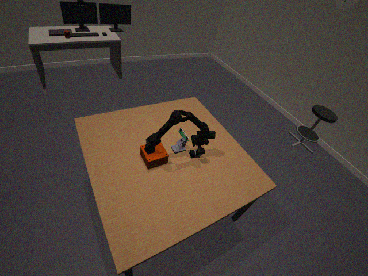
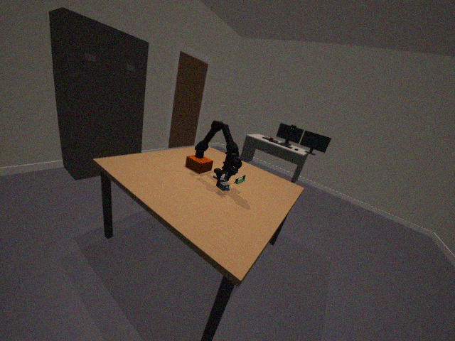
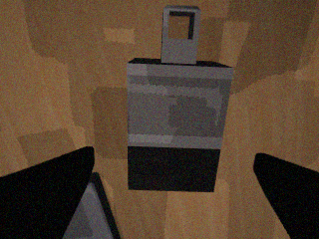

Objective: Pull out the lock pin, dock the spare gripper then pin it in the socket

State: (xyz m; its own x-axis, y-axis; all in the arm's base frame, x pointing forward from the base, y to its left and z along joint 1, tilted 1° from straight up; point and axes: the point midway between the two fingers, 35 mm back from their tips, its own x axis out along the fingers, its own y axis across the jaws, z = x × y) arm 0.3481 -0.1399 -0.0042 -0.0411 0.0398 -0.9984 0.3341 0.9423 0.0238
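The spare gripper lies 30 mm below my gripper tip, 20 mm ahead of it and 10 mm to the right of it. Round my gripper tip: grey mount 120 mm to the left, 60 mm behind; then green holder 230 mm to the left, 50 mm ahead, 30 mm below.
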